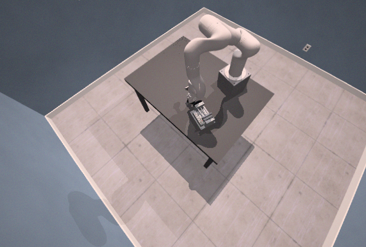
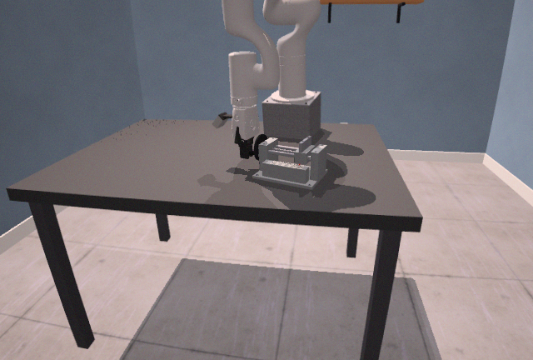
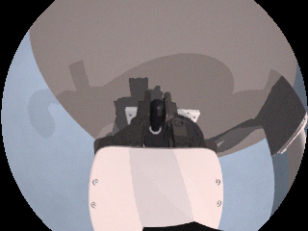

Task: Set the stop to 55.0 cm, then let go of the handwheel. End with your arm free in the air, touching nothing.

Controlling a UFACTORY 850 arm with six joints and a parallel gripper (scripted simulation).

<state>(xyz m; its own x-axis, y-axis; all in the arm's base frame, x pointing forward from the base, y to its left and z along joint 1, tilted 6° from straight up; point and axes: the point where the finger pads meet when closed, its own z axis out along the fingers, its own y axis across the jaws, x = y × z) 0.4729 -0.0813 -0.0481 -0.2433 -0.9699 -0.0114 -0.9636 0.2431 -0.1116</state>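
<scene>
My gripper is now 30 mm to the right of the black handwheel. The rest, counted from my hand: dark handle (10 mm to the left); grey stop fixture (30 mm ahead, 190 mm to the left, 30 mm above).
</scene>
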